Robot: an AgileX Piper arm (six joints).
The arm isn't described. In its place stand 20 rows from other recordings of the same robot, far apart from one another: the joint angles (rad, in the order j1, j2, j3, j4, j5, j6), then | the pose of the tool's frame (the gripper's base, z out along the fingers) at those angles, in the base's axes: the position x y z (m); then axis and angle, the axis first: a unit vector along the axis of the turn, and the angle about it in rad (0 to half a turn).
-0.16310, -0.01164, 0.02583, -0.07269, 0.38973, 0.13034 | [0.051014, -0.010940, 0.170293, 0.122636, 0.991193, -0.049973, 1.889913]
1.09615, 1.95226, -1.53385, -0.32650, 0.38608, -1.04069 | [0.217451, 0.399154, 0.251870, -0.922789, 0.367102, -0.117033, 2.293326]
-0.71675, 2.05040, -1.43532, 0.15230, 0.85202, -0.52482 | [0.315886, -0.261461, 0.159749, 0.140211, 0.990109, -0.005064, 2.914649]
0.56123, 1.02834, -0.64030, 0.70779, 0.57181, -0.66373 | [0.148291, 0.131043, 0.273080, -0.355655, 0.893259, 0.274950, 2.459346]
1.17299, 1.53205, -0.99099, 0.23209, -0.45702, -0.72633 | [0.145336, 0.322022, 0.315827, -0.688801, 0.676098, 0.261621, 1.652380]
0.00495, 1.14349, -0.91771, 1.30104, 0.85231, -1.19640 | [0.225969, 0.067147, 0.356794, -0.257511, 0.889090, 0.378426, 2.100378]
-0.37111, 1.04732, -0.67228, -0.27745, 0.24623, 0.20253 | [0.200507, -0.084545, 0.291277, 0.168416, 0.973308, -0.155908, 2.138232]
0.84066, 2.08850, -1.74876, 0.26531, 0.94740, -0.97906 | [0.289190, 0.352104, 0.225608, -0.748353, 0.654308, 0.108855, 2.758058]
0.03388, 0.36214, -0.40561, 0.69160, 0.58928, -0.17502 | [0.074290, 0.034791, 0.284866, 0.065213, 0.945539, 0.318909, 2.054535]
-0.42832, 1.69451, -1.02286, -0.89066, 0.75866, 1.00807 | [0.277961, -0.180421, 0.209190, 0.388746, 0.873737, -0.292336, 2.754076]
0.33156, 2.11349, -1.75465, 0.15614, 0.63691, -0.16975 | [0.453481, 0.165020, 0.227654, -0.201466, 0.974861, 0.095166, 2.494640]
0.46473, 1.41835, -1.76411, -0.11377, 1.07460, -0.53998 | [0.260059, 0.120219, 0.479157, -0.481620, 0.872518, -0.082194, 2.219538]
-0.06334, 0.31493, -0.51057, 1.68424, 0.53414, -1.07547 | [0.054658, 0.042656, 0.365178, -0.021364, 0.852042, 0.523037, 1.540527]
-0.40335, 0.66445, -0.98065, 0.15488, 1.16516, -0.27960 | [0.086864, -0.023045, 0.384302, 0.061804, 0.996053, -0.063708, 2.328045]
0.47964, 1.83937, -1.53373, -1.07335, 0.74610, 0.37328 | [0.398167, 0.145921, 0.308898, -0.327833, 0.886235, -0.327282, 2.281446]
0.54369, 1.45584, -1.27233, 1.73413, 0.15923, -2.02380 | [0.289882, 0.191856, 0.399434, -0.460828, 0.866279, 0.192870, 1.681613]
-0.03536, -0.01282, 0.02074, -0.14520, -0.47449, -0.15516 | [0.042968, 0.004500, 0.247188, -0.177043, 0.953580, -0.243599, 1.057677]
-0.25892, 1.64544, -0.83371, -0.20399, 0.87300, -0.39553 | [0.248133, -0.080335, 0.162121, 0.134288, -0.988550, 0.068820, 3.066809]
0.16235, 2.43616, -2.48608, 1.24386, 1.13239, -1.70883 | [0.507767, 0.162237, 0.311821, -0.698829, 0.647028, 0.304948, 1.934917]
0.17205, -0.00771, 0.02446, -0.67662, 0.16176, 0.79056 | [0.057023, 0.000594, 0.193943, 0.021819, 0.995945, 0.087279, 1.634730]
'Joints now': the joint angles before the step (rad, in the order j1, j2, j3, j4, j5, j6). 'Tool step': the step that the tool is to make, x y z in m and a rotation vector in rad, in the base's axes. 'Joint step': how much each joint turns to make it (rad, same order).
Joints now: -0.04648 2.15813 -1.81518 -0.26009 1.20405 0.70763
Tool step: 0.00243 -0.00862 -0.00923 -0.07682 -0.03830 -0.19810
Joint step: 0.00001 0.02646 -0.00001 -0.10522 0.00002 0.23753
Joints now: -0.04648 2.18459 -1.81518 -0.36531 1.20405 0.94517
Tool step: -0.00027 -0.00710 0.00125 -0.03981 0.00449 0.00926
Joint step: -0.00863 0.00002 -0.00001 -0.04088 0.00000 -0.00699
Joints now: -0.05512 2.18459 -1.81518 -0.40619 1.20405 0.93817
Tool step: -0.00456 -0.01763 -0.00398 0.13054 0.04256 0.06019
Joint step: -0.06666 0.00002 -0.00002 0.15012 0.00001 -0.17773
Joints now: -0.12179 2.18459 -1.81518 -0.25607 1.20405 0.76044
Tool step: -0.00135 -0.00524 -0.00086 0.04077 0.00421 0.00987
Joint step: -0.02036 0.00000 -0.00001 0.04572 0.00002 -0.04419
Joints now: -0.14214 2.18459 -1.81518 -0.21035 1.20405 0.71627
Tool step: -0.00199 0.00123 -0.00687 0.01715 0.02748 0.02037
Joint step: -0.00085 0.00599 0.01539 0.01604 0.00324 -0.02704
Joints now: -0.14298 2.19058 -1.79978 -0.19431 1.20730 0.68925
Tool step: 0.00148 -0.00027 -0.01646 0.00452 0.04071 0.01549
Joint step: -0.00001 0.03503 0.00311 -0.00064 -0.00001 -0.01556
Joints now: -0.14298 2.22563 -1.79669 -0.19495 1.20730 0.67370
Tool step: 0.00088 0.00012 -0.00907 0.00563 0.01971 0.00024
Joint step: -0.00001 0.02010 -0.00002 0.00297 0.00000 -0.00129
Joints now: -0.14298 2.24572 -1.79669 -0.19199 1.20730 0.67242
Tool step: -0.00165 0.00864 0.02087 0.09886 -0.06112 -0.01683
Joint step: -0.00282 -0.04928 -0.00004 0.11371 0.00001 -0.02380
